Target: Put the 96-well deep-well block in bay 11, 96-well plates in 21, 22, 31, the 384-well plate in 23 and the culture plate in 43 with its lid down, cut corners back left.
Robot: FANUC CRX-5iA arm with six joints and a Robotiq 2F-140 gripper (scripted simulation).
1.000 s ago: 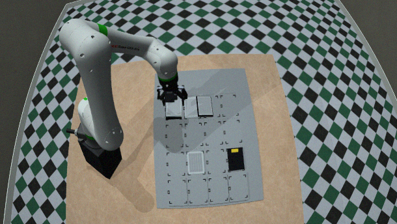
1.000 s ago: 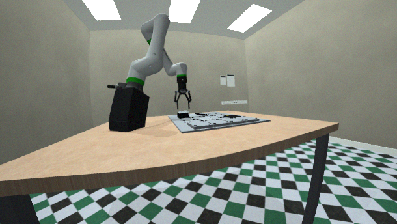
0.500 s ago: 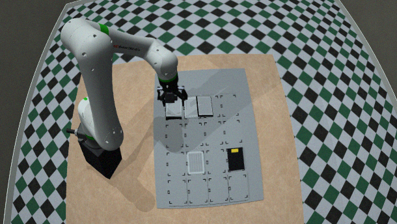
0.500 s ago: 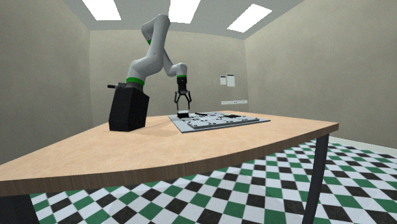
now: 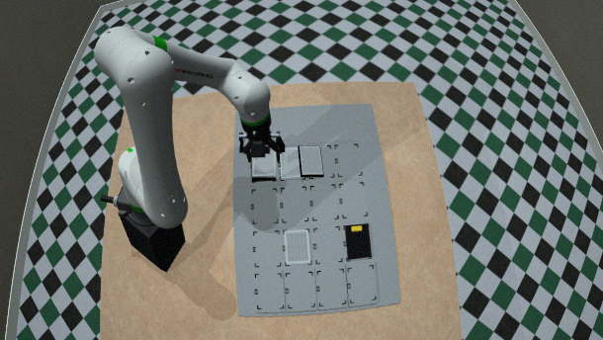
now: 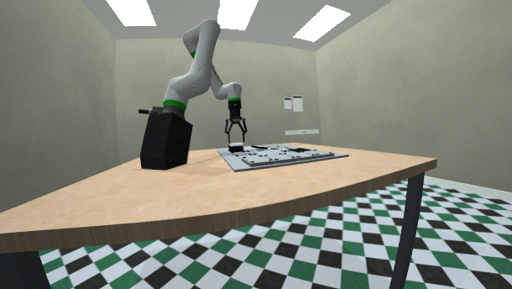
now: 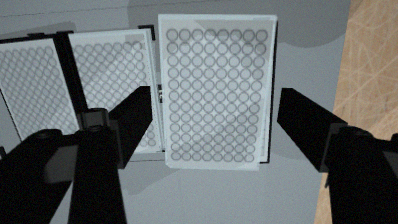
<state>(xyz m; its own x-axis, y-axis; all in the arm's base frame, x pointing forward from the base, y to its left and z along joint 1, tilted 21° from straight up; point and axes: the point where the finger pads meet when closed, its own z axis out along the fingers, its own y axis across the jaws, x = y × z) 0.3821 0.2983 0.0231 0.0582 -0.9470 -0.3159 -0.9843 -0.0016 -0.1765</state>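
Now: the deep-well block 6 cm below my hand and 1 cm behind it. Round my hand: bay label 32: 18 cm ahead, 14 cm to the right, 8 cm below; then fine-welled plate: 31 cm to the right, 14 cm ahead, 8 cm below; then bay label reading 33: 30 cm to the right, 20 cm ahead, 8 cm below.
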